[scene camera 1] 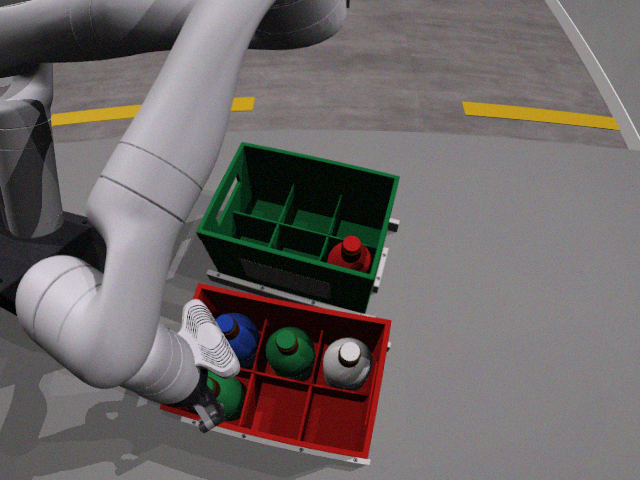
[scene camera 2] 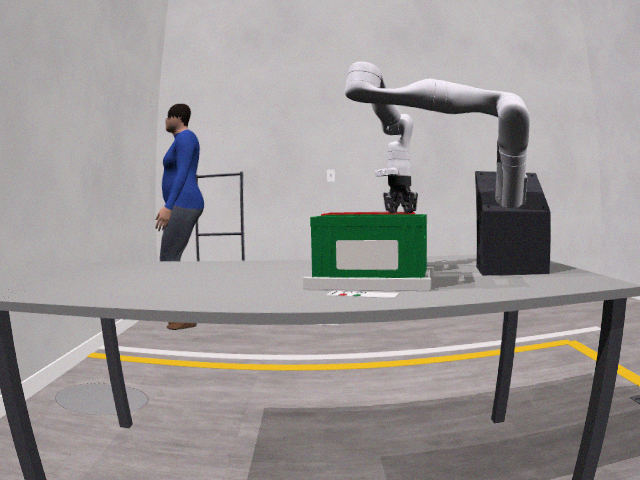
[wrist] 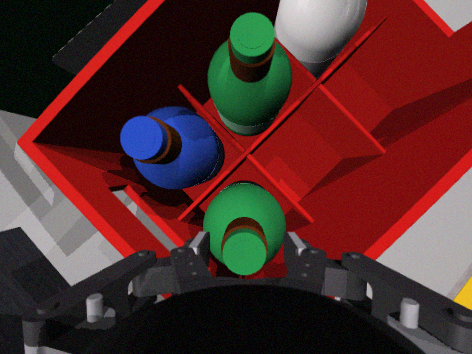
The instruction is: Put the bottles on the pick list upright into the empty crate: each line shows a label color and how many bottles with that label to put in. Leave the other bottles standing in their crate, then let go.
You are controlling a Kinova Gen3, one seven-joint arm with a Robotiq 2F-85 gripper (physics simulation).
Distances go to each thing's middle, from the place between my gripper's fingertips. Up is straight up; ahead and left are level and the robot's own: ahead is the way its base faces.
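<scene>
With the blue bottle (scene camera 1: 243,336) as my reference, I find my hand 2 cm short of it, 5 cm above it and 10 cm to the right of it.
</scene>
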